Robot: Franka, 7 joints.
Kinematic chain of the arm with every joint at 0, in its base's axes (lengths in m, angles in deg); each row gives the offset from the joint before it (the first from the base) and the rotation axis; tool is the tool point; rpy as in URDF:
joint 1: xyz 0 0 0.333 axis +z
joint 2: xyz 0 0 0 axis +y
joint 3: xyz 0 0 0.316 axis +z
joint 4: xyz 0.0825 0 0 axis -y
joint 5: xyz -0.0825 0 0.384 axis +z
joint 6: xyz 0 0 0 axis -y
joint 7: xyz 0.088 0 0 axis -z
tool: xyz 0 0 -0.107 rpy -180 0 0
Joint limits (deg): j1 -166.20..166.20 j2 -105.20..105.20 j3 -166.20..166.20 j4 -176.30..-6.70 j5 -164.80..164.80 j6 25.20..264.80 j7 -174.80..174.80
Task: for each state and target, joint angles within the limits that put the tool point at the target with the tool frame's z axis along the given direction. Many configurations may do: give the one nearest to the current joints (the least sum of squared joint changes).
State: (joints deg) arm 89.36 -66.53 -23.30 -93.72 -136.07 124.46 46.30
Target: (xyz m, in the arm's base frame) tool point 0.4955 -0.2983 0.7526 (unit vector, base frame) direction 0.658 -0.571 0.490
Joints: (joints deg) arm 72.40 -49.51 -67.58 -92.69 -164.80 140.20 46.30
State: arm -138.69 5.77 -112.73 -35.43 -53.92 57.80 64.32
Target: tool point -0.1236 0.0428 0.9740 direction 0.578 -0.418 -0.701
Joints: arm -155.35 33.83 -138.39 -41.39 -69.46 25.20 64.32
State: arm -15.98 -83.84 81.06 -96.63 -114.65 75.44 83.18
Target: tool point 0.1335 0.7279 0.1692 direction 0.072 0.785 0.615
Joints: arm -51.31 -95.21 107.66 -82.33 -120.07 112.64 83.18
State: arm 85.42 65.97 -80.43 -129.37 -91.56 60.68 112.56
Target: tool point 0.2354 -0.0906 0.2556 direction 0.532 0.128 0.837
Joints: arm 80.60 69.78 -44.85 -171.38 -85.07 59.60 112.56
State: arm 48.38 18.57 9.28 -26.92 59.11 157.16 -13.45
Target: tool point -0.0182 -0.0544 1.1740 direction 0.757 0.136 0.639
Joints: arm 24.65 -8.09 -35.75 -6.78 24.58 128.08 -13.45
